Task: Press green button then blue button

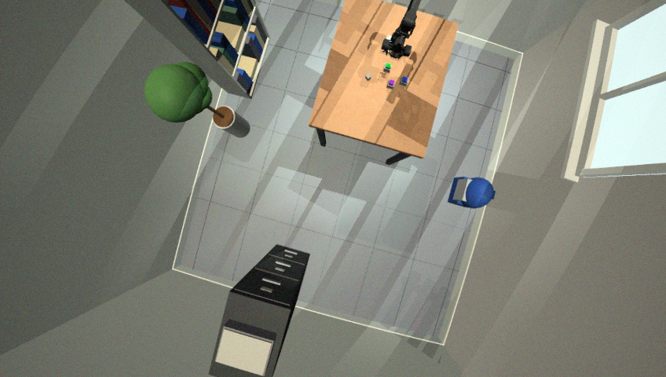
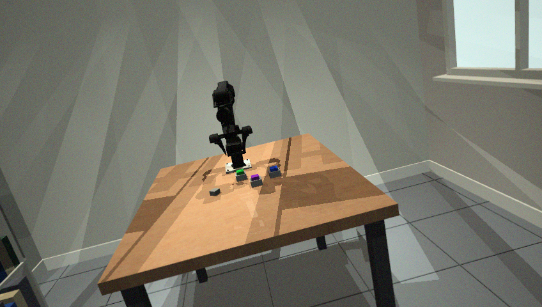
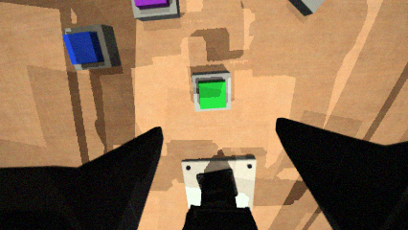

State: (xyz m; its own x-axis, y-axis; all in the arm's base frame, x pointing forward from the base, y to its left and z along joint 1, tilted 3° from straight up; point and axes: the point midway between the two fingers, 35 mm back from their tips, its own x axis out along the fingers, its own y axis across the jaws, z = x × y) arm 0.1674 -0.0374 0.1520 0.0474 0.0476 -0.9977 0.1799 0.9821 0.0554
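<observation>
Right now my gripper tip is 9 cm above the green button. Also, from my gripper tip: blue button (13 cm to the left, 9 cm below, 9 cm ahead); purple button (12 cm ahead, 9 cm below, 3 cm to the left); small grey block (14 cm to the right, 11 cm below, 8 cm ahead).
</observation>
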